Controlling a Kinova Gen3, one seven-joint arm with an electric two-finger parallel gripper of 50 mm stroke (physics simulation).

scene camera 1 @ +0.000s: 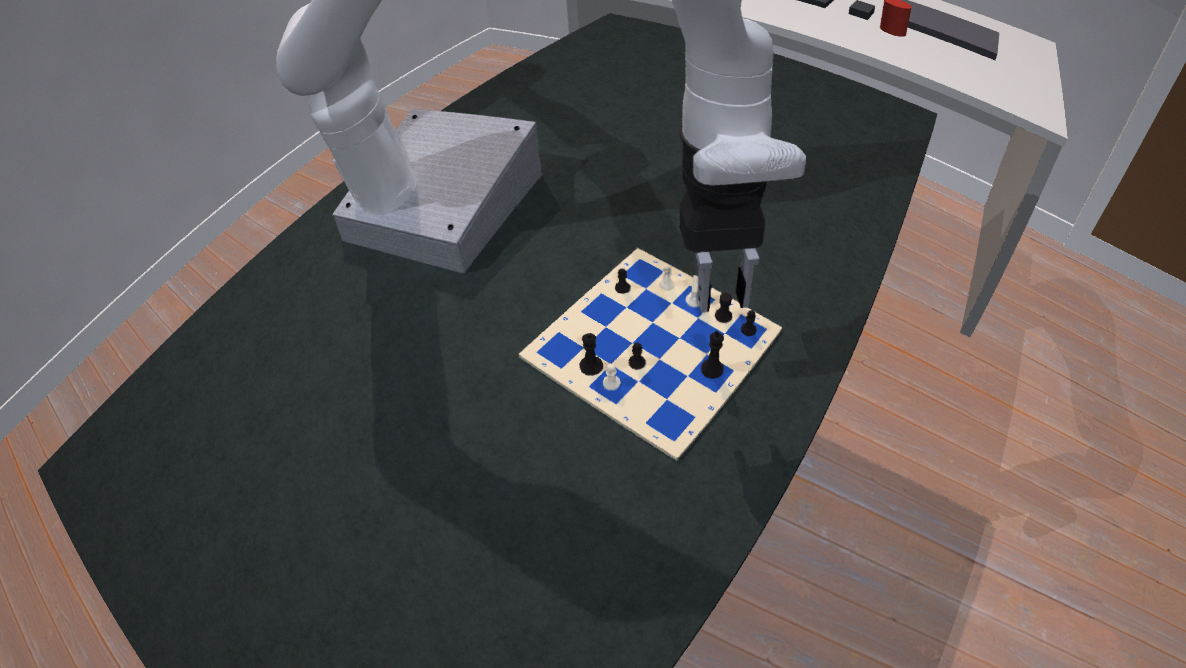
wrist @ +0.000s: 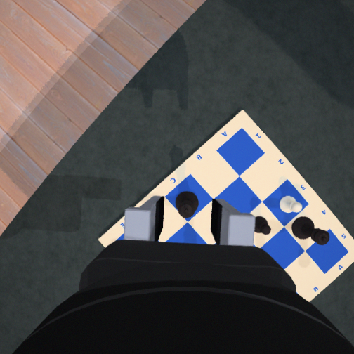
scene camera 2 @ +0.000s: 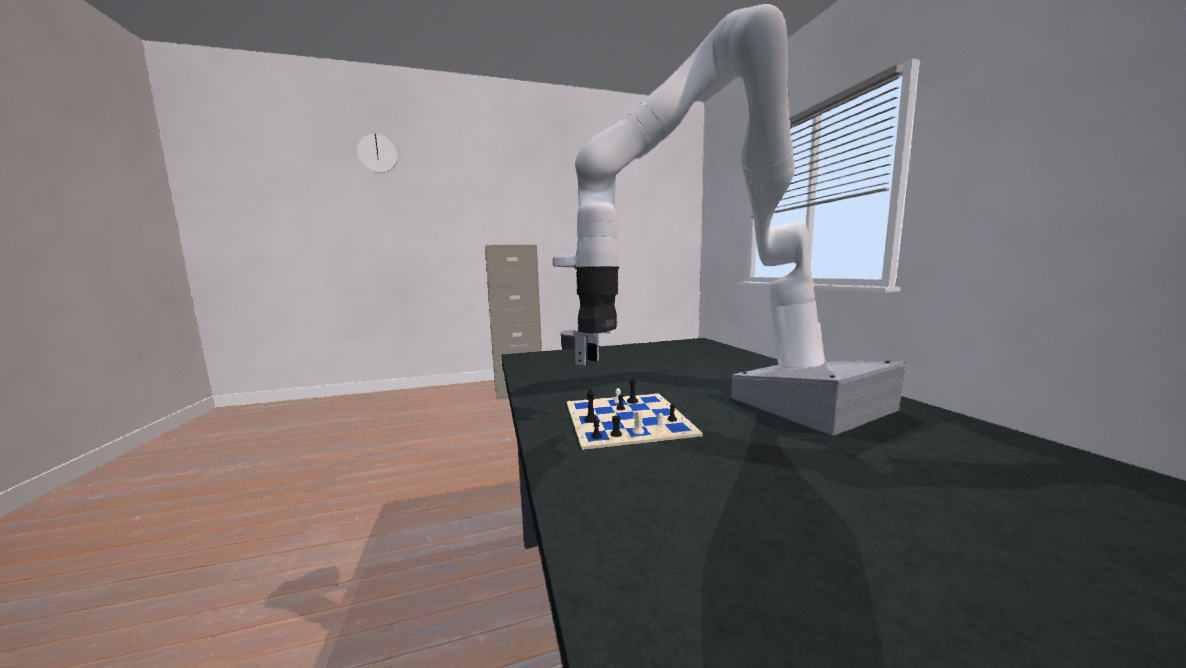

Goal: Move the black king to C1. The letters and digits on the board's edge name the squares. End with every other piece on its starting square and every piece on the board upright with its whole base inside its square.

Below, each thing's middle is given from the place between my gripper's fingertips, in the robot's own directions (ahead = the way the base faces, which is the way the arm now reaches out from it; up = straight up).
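With the chessboard [scene camera 1: 668, 403] to measure from, I find my hand 12 cm above it, and also 7 cm past the chessboard and 2 cm to the right of it.
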